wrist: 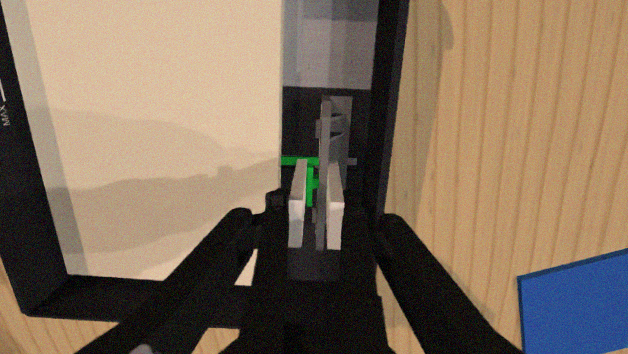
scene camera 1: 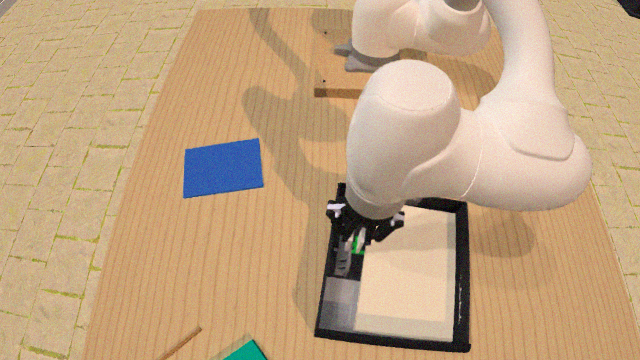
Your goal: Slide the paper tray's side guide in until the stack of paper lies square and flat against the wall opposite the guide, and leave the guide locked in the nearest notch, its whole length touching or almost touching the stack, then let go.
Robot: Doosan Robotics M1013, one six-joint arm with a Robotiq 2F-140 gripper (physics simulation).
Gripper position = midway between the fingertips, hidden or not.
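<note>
I can see my gripper (scene camera 1: 352,245), and that's my gripper (wrist: 316,178) again. There's a blue sheet (scene camera 1: 235,166) too. And I see a cream paper stack (scene camera 1: 407,289), the same cream paper stack (wrist: 148,129) being visible there as well.
</note>
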